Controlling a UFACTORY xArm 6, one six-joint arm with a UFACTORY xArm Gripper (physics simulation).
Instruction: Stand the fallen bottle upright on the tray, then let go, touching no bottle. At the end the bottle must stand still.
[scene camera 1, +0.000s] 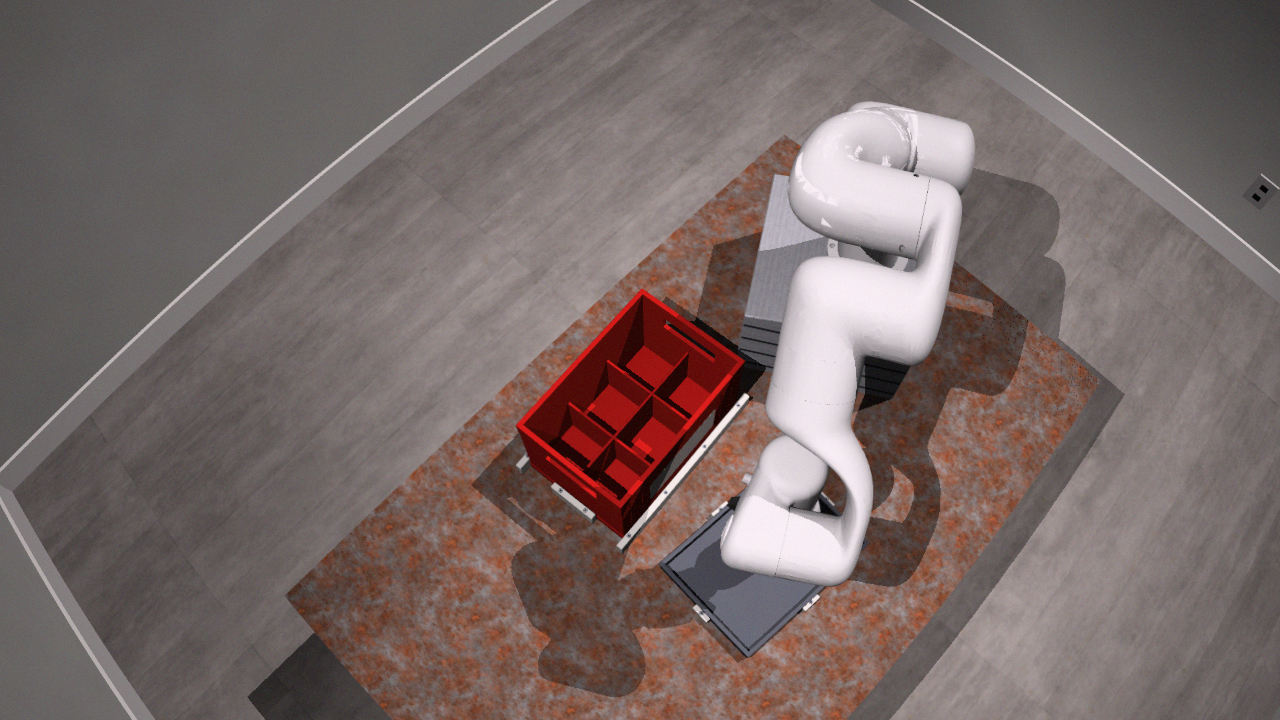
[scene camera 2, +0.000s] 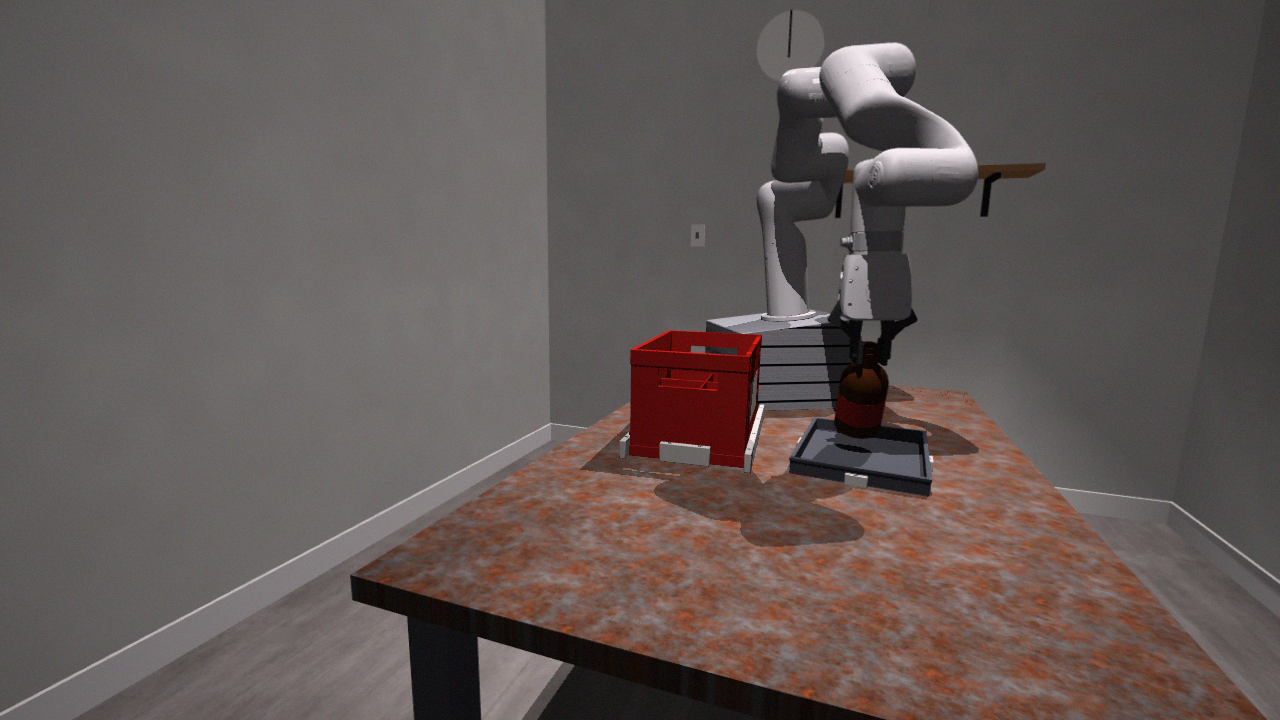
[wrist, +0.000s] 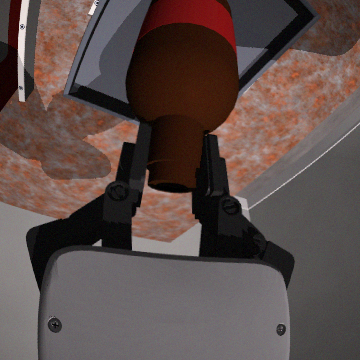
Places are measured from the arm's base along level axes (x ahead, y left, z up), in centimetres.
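Pixels of known places: gripper, fingertip midpoint: (scene camera 2: 869, 364) (wrist: 173, 143); arm's base at its link origin: (scene camera 1: 867, 252) (scene camera 2: 788, 317).
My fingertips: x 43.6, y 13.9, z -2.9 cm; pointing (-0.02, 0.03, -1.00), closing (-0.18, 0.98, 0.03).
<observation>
For each thing: its middle in the pictures, then the offset to it from my fingertips. Level surfaces: height alone.
- brown bottle at the middle of its body: (wrist: 182, 74) (scene camera 2: 863, 386) dx -2.5, dy -0.3, dz -4.2 cm
- red crate at the middle of its body: (scene camera 1: 633, 416) (scene camera 2: 701, 389) dx -4.0, dy -27.2, dz -7.1 cm
- table at its surface level: dz -15.9 cm
The brown bottle (scene camera 2: 861, 385) (wrist: 182, 75) with a red label is near upright with its neck up, leaning slightly in scene camera 2. My gripper (scene camera 2: 870, 354) (wrist: 173, 143) is shut on its neck from above. The bottle's base appears a little above the floor of the dark grey tray (scene camera 1: 769, 608) (scene camera 2: 904, 458) (wrist: 112, 75), with a shadow below it, over the tray's back part; the exact gap is hard to tell. In scene camera 1 the arm hides the bottle and the gripper.
A red crate (scene camera 1: 554, 465) (scene camera 2: 693, 425) with empty compartments stands left of the tray in scene camera 2. White strips (scene camera 1: 684, 470) (scene camera 2: 753, 438) border it on the table (scene camera 1: 429, 573) (scene camera 2: 716, 591). The grey block (scene camera 2: 796, 367) under the arm's base stands behind.
</observation>
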